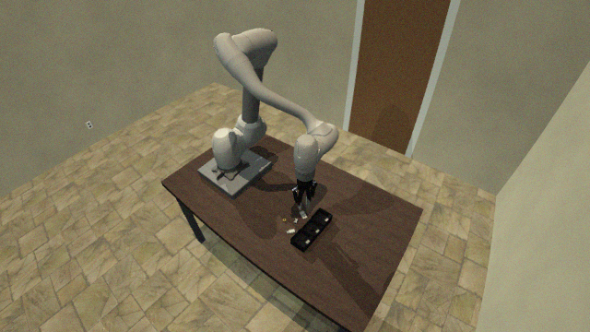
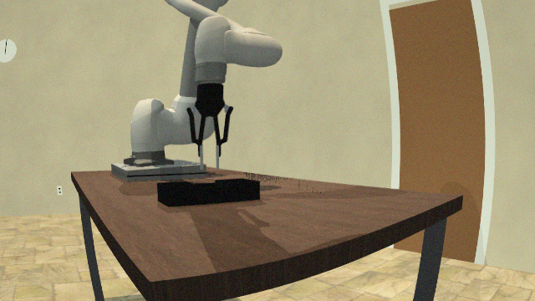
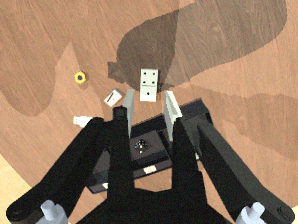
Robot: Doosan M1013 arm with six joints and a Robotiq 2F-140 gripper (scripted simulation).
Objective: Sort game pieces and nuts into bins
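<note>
The white domino is 100 mm below my hand. Also, from my hand: gold ring-shaped nut (100 mm below, 80 mm to the right, 70 mm behind); then black bin (90 mm ahead, 80 mm below, 70 mm to the right); then dark piece (90 mm below, 80 mm ahead, 70 mm to the right).
</note>
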